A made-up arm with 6 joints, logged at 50 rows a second.
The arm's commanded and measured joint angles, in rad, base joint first. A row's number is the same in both.
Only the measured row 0 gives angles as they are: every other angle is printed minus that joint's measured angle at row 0.
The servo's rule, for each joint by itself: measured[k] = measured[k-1] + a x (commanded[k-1-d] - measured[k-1]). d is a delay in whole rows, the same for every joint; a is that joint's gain. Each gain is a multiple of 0.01, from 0.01 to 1. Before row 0 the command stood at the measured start. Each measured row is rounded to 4 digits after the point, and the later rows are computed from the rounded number. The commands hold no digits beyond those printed.
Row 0, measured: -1.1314, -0.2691, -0.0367, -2.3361, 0.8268, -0.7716
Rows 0 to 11, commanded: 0.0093, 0.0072, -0.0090, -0.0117, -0.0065, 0.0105; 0.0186, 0.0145, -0.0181, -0.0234, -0.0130, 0.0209; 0.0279, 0.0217, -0.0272, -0.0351, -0.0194, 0.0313; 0.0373, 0.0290, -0.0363, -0.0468, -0.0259, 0.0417; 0.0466, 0.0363, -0.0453, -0.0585, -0.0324, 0.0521; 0.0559, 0.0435, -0.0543, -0.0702, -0.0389, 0.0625; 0.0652, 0.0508, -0.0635, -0.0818, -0.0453, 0.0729; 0.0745, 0.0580, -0.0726, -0.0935, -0.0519, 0.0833; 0.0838, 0.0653, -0.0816, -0.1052, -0.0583, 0.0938; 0.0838, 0.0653, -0.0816, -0.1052, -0.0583, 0.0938; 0.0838, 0.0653, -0.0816, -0.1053, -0.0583, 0.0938; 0.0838, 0.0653, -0.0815, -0.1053, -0.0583, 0.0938
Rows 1 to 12, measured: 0.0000, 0.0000, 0.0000, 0.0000, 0.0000, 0.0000; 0.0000, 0.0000, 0.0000, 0.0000, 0.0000, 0.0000; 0.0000, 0.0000, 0.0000, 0.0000, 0.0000, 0.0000; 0.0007, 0.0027, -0.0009, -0.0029, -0.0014, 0.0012; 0.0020, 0.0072, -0.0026, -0.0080, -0.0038, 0.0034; 0.0038, 0.0127, -0.0051, -0.0148, -0.0071, 0.0065; 0.0061, 0.0189, -0.0082, -0.0228, -0.0110, 0.0104; 0.0089, 0.0255, -0.0119, -0.0317, -0.0155, 0.0150; 0.0122, 0.0323, -0.0161, -0.0413, -0.0204, 0.0202; 0.0159, 0.0393, -0.0208, -0.0514, -0.0256, 0.0260; 0.0200, 0.0464, -0.0260, -0.0619, -0.0311, 0.0323; 0.0245, 0.0536, -0.0316, -0.0727, -0.0368, 0.0391
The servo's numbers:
d 3
a 0.07 0.38 0.10 0.25 0.21 0.11

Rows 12 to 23, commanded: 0.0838, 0.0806, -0.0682, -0.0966, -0.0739, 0.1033; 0.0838, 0.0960, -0.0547, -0.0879, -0.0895, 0.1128; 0.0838, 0.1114, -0.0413, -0.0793, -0.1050, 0.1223; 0.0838, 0.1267, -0.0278, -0.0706, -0.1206, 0.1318; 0.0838, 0.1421, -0.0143, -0.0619, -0.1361, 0.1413; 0.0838, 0.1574, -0.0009, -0.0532, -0.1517, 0.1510; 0.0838, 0.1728, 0.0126, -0.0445, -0.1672, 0.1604; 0.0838, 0.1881, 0.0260, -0.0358, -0.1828, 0.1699; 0.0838, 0.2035, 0.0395, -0.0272, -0.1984, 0.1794; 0.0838, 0.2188, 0.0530, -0.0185, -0.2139, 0.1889; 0.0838, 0.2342, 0.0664, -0.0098, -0.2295, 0.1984; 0.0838, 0.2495, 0.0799, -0.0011, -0.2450, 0.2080
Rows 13 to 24, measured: 0.0287, 0.0580, -0.0366, -0.0808, -0.0413, 0.0451; 0.0326, 0.0608, -0.0411, -0.0869, -0.0449, 0.0505; 0.0362, 0.0625, -0.0451, -0.0915, -0.0477, 0.0553; 0.0395, 0.0694, -0.0474, -0.0928, -0.0532, 0.0606; 0.0426, 0.0795, -0.0481, -0.0916, -0.0608, 0.0663; 0.0455, 0.0916, -0.0474, -0.0885, -0.0701, 0.0725; 0.0482, 0.1049, -0.0454, -0.0840, -0.0807, 0.0790; 0.0507, 0.1190, -0.0423, -0.0785, -0.0923, 0.0859; 0.0530, 0.1336, -0.0382, -0.0722, -0.1048, 0.0931; 0.0552, 0.1485, -0.0331, -0.0653, -0.1179, 0.1005; 0.0572, 0.1635, -0.0272, -0.0579, -0.1315, 0.1081; 0.0591, 0.1787, -0.0205, -0.0502, -0.1455, 0.1159
